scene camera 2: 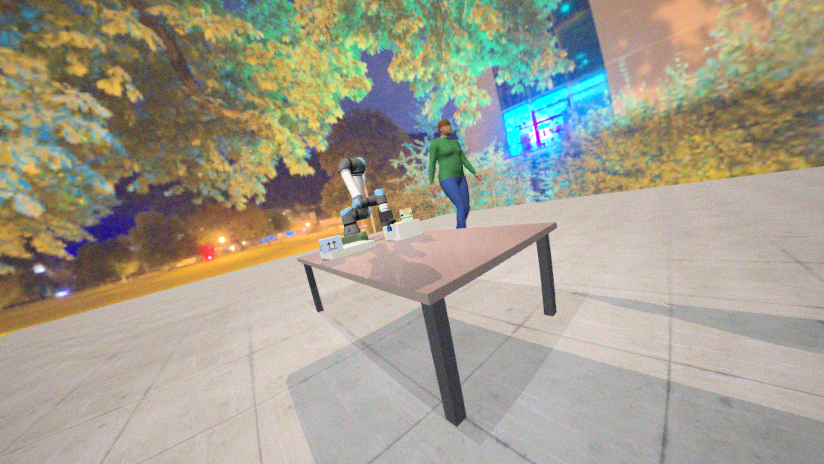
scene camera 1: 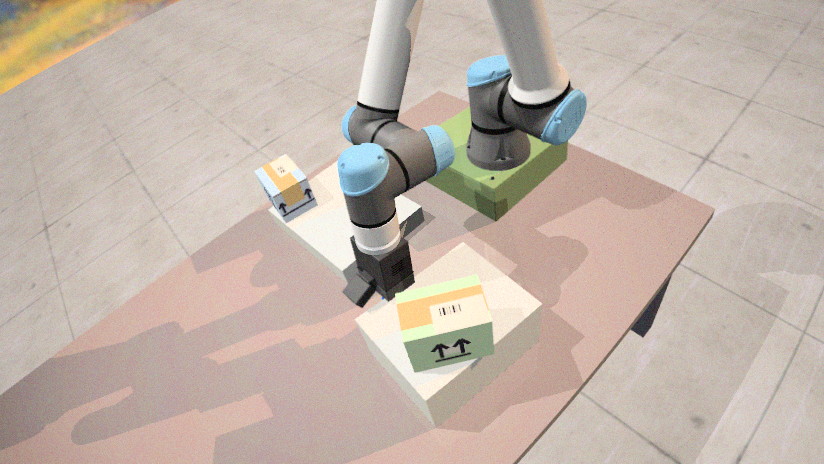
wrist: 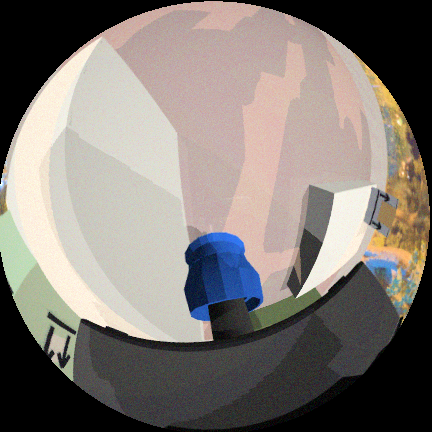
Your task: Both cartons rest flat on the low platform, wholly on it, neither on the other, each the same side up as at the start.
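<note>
My suction cup [wrist: 218, 270] is holding nothing. The cup is 13 cm from the middle of a taller cream block [scene camera 1: 516, 315], level with it, and you can see the taller cream block [wrist: 98, 202] as well. There's also a low cream platform [scene camera 1: 325, 230], and again the low cream platform [wrist: 333, 229].
</note>
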